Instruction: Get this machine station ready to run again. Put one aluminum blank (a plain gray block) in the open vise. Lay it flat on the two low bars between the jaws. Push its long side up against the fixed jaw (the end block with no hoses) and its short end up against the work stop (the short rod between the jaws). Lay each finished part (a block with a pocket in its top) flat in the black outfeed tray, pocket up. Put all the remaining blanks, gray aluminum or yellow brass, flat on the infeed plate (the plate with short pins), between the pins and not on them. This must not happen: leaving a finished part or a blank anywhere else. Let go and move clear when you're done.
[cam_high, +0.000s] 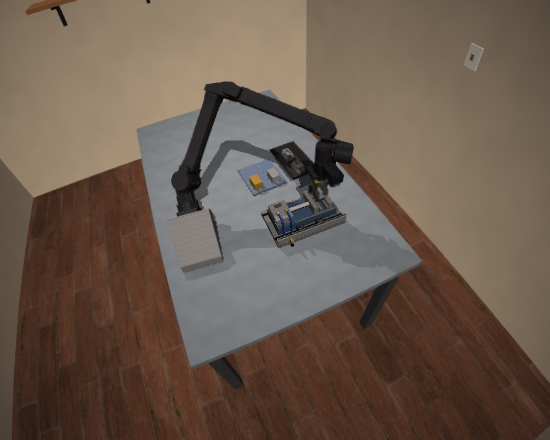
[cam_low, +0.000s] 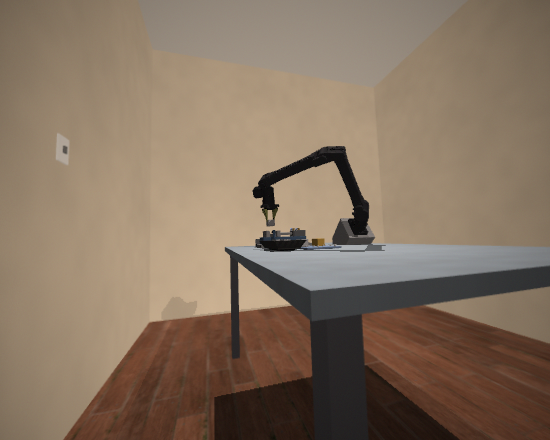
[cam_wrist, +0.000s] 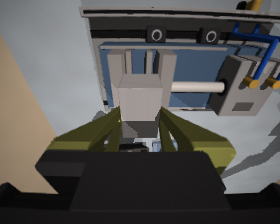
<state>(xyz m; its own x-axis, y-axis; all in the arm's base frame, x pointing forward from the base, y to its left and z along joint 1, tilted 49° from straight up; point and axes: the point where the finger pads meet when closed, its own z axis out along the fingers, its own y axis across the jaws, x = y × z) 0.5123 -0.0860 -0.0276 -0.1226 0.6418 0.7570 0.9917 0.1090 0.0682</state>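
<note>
Right now my hand is 7 cm past the blue vise base and 12 cm above it. Round my hand: yellow brass blank 21 cm behind, 24 cm to the left, 13 cm below.
</note>
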